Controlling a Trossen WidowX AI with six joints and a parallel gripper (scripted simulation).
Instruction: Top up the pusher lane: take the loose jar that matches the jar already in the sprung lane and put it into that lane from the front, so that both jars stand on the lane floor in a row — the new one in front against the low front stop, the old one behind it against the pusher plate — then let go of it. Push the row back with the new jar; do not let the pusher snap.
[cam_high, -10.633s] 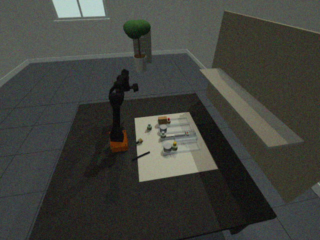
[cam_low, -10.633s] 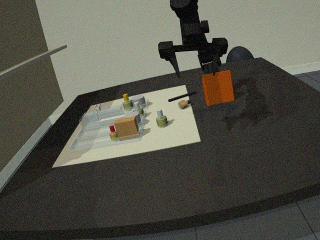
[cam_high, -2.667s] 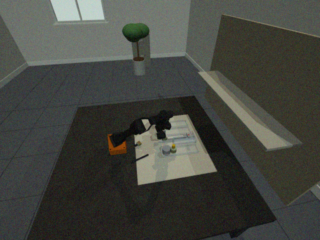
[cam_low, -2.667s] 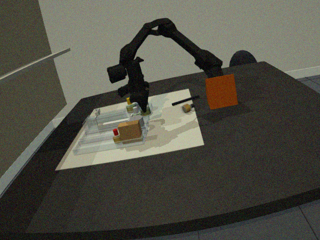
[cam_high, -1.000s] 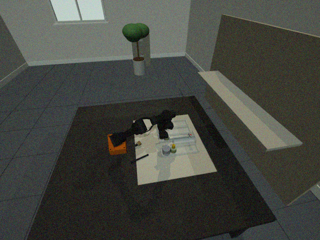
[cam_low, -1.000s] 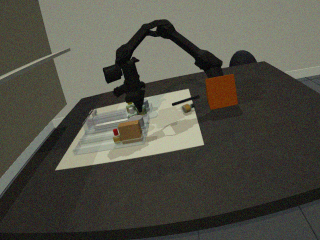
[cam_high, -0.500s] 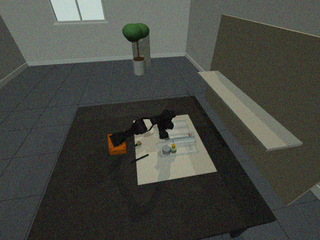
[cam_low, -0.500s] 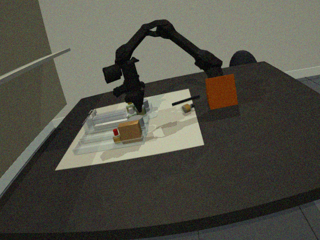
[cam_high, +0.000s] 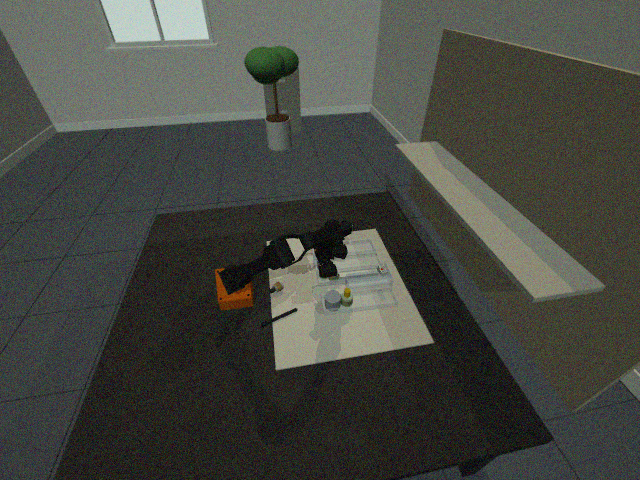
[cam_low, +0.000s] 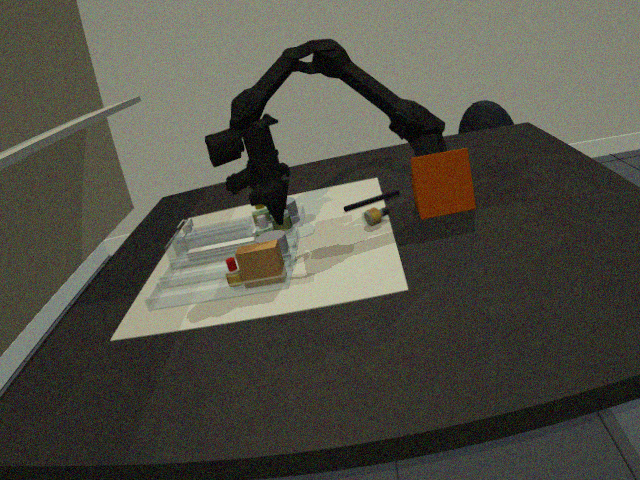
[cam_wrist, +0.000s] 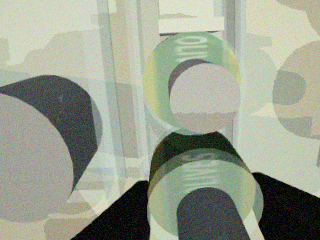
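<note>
Right now my gripper tip is 150 mm short of the clear lane rack, 10 mm to the left of it and 30 mm above it. Round my gripper tip: black stick 170 mm behind, 170 mm to the right, 50 mm below; then brown box 10 mm ahead, 170 mm to the left, 10 mm below; then pusher plate 150 mm ahead, 20 mm to the right.
</note>
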